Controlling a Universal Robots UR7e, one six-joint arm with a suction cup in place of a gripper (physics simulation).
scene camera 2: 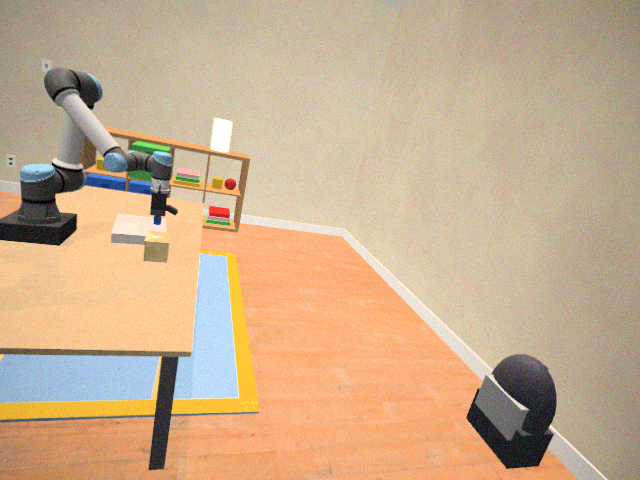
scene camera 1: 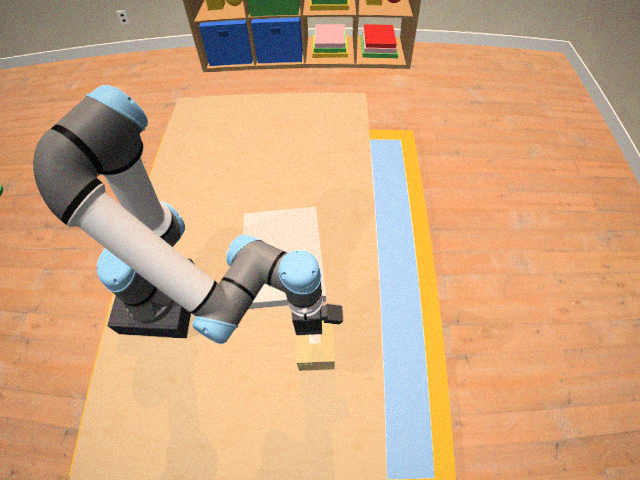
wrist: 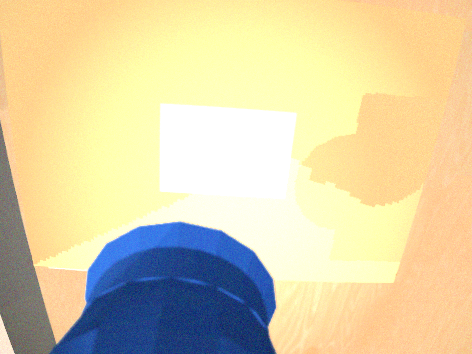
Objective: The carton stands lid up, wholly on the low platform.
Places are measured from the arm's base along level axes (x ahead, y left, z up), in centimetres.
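Pixels of known places: hand, its tool point: [scene camera 2: 157, 223] [wrist: 180, 305]; arm's base, origin of its link: [scene camera 2: 40, 219] [scene camera 1: 151, 299].
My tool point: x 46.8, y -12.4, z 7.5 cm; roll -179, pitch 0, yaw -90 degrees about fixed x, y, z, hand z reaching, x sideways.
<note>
Ahead of a thing's pixels: the offset from my tool point to its top centre. "spot": to the spot under its first point. Level surfaces: height alone.
The tan carton {dy -0.9, dx +0.9, dz -5.9 cm} [scene camera 1: 314, 356] [scene camera 2: 156, 246] stands on the table just in front of the low white platform {dy +28.1, dx -8.1, dz -10.7 cm} [scene camera 1: 282, 229] [scene camera 2: 129, 229], apart from it. Its top, with a white label {spot: dy -1.8, dx +0.9, dz -5.9 cm} [scene camera 1: 314, 339] [wrist: 227, 151], faces up. In the wrist view the carton's pale top {spot: dy -5.9, dx -2.4, dz -5.9 cm} [wrist: 357, 246] fills most of the frame. My blue suction cup [scene camera 2: 157, 220] [wrist: 178, 267] hangs a little above the carton's top, over the edge nearest the platform. I see a small gap between cup and carton, and nothing hangs from the cup.
The wooden table {dz -15.5 cm} [scene camera 1: 270, 143] [scene camera 2: 137, 305] carries the arm's base [scene camera 1: 147, 319] at its left. A blue rug with a yellow border [scene camera 1: 399, 286] lies along the table's right side. A shelf unit [scene camera 1: 304, 29] [scene camera 2: 244, 190] stands at the wall. A black dome device [scene camera 2: 518, 410] sits on the floor.
</note>
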